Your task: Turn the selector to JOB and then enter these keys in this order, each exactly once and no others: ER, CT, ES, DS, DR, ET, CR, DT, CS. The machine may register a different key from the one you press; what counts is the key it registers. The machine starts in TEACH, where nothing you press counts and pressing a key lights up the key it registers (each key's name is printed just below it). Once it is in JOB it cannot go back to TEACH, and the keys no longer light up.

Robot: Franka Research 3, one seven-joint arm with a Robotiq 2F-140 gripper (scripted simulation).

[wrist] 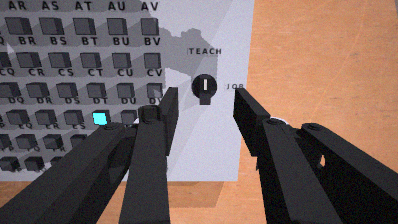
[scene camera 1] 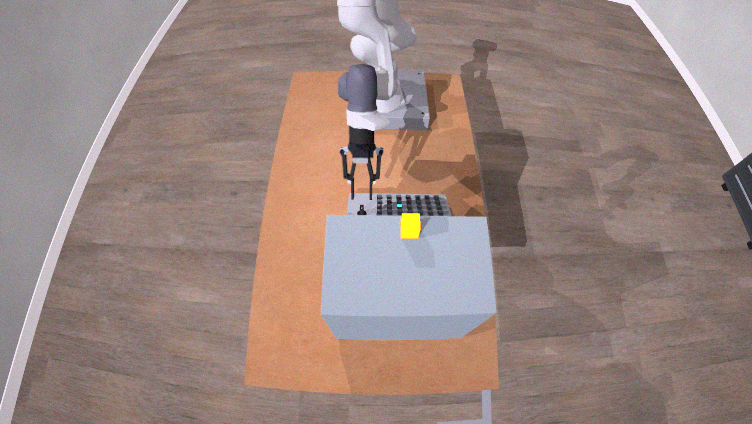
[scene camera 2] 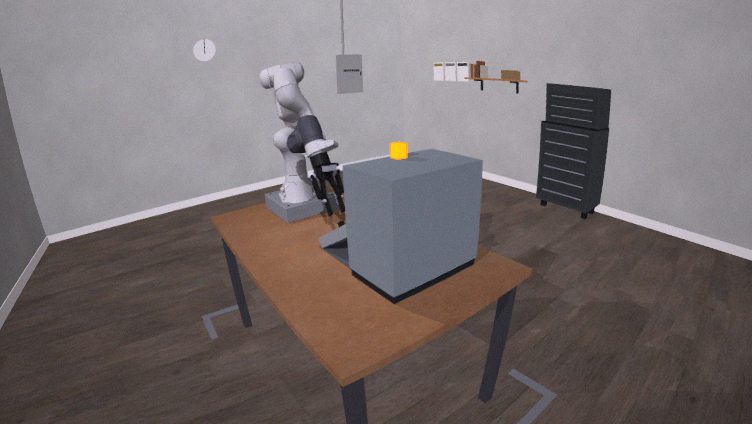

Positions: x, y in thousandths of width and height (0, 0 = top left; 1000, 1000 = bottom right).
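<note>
The gripper (scene camera 1: 481, 466) (wrist: 519, 458) (scene camera 2: 449, 504) is visible, together with a grey machine housing (scene camera 1: 507, 664) (scene camera 2: 549, 518) and a keypad (scene camera 1: 493, 487) (wrist: 519, 650).
</note>
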